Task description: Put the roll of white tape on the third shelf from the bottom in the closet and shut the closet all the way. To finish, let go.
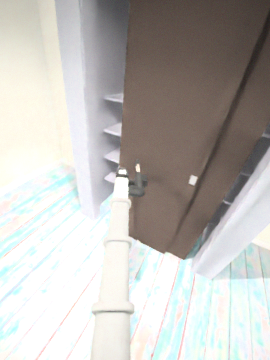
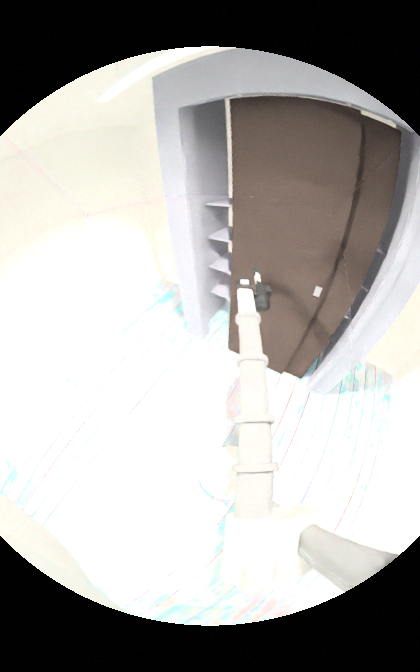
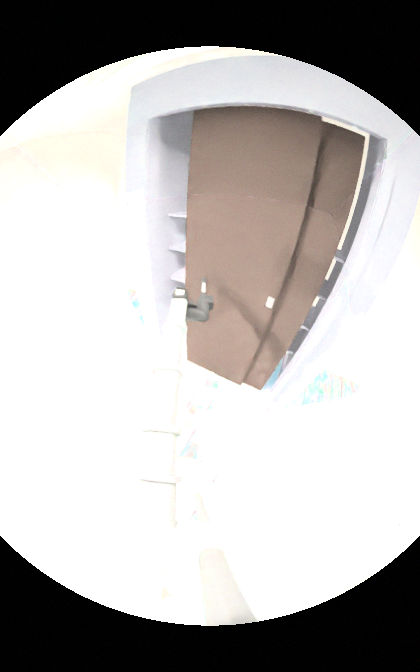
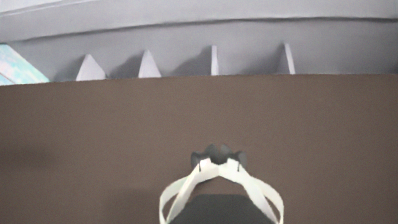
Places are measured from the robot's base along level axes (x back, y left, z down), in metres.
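Pixels of known places: gripper, between the fingertips: [image 1: 137,162] [image 4: 217,156].
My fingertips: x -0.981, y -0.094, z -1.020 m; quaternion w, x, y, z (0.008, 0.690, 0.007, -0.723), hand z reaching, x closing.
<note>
Ahead of a thing's pixels: the offset from my fingertips to its top centre. "*": to the spot under its first point. Level surfaces: height alone.
The closet [image 1: 75,125] [image 2: 167,175] [image 3: 137,150] has two brown sliding panels. The front panel [image 1: 170,100] [image 2: 290,200] [image 3: 245,175] [image 4: 125,120] covers the middle. The rear panel [image 1: 245,132] [image 2: 372,200] [image 3: 327,190] shows to its right. A gap at the left shows several shelves {* dx -0.659, dy +0.204, dz +0.031 m} [image 1: 114,130] [image 2: 220,236] [image 3: 179,247] [image 4: 214,62], and a narrower gap is at the right. My gripper [image 1: 138,164] [image 2: 256,274] [image 3: 203,281] [image 4: 217,156] is shut and empty, in front of the front panel near its left edge; contact cannot be told. The white tape does not show.
A small white plate {* dx +0.068, dy -0.391, dz +0.065 m} [image 1: 193,180] [image 2: 317,291] [image 3: 270,302] is on the front panel, right of the gripper. The arm [image 1: 115,265] [image 2: 253,395] reaches over the plank floor {dz +1.047 m} [image 1: 50,270]. A pale wall [image 1: 25,100] stands left of the closet.
</note>
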